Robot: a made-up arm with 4 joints.
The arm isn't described. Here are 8 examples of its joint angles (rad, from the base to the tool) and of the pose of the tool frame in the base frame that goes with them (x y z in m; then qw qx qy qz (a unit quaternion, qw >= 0)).
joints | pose
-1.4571 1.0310 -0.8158 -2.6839 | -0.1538 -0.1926 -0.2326 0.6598 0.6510 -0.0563 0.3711
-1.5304 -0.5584 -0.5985 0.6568 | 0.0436 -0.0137 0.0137 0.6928 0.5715 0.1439 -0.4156
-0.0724 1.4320 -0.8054 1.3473 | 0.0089 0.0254 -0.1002 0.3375 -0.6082 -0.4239 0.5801
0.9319 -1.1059 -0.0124 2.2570 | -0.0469 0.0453 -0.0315 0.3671 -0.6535 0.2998 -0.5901
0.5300 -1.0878 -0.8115 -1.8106 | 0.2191 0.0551 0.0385 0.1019 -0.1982 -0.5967 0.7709
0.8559 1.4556 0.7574 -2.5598 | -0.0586 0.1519 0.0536 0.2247 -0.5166 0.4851 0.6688
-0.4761 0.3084 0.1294 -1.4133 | 0.1471 -0.0066 -0.2116 0.2086 0.1905 -0.7608 0.5843
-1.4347 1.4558 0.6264 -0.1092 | -0.1085 -0.4167 -0.1282 0.6744 -0.5294 -0.2924 0.4236
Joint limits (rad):
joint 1: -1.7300..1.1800
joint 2: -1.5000..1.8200
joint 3: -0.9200..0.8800
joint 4: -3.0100..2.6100
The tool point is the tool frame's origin. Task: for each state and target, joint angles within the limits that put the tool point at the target. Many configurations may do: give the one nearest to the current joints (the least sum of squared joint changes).
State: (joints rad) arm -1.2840 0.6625 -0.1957 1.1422
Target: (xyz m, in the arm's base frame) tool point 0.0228 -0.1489 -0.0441
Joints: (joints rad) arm -1.0160 0.7620 -0.4830 1.2966
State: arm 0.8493 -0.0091 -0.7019 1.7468
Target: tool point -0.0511 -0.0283 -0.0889
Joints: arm 0.3367 0.0209 -0.0558 1.8841
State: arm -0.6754 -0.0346 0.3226 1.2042
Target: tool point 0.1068 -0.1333 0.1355
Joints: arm -1.2435 -0.4522 0.2319 0.4301
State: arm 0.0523 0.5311 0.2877 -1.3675
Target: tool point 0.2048 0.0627 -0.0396
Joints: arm 0.4319 -0.1319 0.0809 -1.0433
